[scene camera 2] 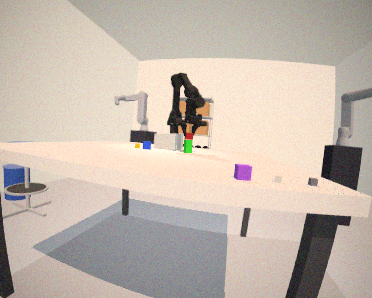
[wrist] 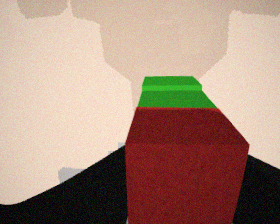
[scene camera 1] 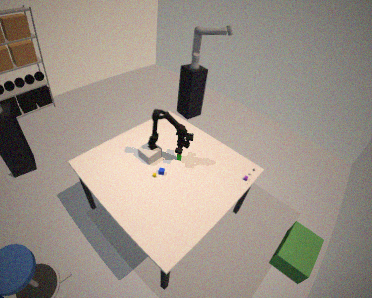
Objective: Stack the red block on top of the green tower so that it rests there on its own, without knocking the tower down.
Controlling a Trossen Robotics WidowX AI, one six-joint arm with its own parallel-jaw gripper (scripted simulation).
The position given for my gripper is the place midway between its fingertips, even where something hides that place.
My gripper (wrist: pixel 177 154) holds a red block (wrist: pixel 176 158).
